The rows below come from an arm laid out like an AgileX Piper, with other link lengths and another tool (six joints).
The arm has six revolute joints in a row. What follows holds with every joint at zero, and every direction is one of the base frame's.
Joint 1 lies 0.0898 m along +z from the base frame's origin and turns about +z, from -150 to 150 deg.
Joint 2 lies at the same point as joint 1 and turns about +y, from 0 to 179.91 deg.
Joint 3 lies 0.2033 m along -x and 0.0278 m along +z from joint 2 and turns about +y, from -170 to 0 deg.
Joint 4 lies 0.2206 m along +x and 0.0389 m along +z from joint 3 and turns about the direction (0.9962, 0, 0.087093), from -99.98 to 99.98 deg.
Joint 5 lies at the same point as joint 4 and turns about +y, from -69.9 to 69.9 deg.
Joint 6 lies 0.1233 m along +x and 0.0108 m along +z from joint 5 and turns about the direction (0.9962, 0, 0.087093), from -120 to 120 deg.
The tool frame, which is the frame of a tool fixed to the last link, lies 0.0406 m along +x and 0.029 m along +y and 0.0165 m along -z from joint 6; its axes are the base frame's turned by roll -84.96, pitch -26.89 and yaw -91.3 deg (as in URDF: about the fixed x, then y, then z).
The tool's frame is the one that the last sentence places.
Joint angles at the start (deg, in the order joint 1, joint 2, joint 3, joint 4, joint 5, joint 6): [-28.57 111.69 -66.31 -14.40 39.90 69.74]
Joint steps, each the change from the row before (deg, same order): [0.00 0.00 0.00 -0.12 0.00 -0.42]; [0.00 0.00 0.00 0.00 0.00 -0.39]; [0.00 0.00 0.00 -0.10 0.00 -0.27]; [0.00 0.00 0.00 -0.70 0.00 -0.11]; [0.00 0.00 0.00 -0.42 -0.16 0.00]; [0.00 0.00 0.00 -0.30 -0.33 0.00]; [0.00 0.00 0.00 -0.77 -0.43 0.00]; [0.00 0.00 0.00 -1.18 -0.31 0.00]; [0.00 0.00 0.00 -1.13 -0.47 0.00]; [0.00 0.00 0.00 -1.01 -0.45 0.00]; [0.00 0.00 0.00 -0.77 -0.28 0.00]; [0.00 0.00 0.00 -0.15 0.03 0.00]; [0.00 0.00 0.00 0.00 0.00 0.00]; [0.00 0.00 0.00 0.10 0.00 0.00]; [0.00 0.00 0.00 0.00 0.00 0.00]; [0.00 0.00 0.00 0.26 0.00 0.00]
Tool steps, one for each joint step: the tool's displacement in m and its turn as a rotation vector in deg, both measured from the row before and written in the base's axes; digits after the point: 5 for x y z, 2 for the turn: [-0.00025 0.00003 -0.00007 -0.12 0.14 0.49]; [-0.00014 0.00018 -0.00006 -0.03 0.09 0.38]; [-0.00018 -0.00001 -0.00005 -0.09 0.10 0.33]; [-0.00062 -0.00094 -0.00006 -0.48 0.28 0.56]; [0.00008 -0.00071 0.00010 -0.33 0.00 0.30]; [0.00064 -0.00065 0.00024 -0.30 -0.20 0.26]; [0.00053 -0.00137 0.00030 -0.64 -0.12 0.59]; [-0.00009 -0.00184 0.00021 -0.88 0.14 0.84]; [0.00040 -0.00184 0.00037 -0.88 -0.03 0.85]; [0.00047 -0.00163 0.00037 -0.79 -0.05 0.77]; [0.00020 -0.00119 0.00025 -0.58 0.02 0.57]; [-0.00019 -0.00019 -0.00002 -0.09 0.08 0.09]; [0.00000 0.00000 0.00000 0.00 0.00 0.00]; [0.00007 0.00014 0.00000 0.07 -0.04 -0.06]; [0.00000 0.00000 0.00000 0.00 0.00 0.00]; [0.00019 0.00036 -0.00001 0.17 -0.09 -0.17]
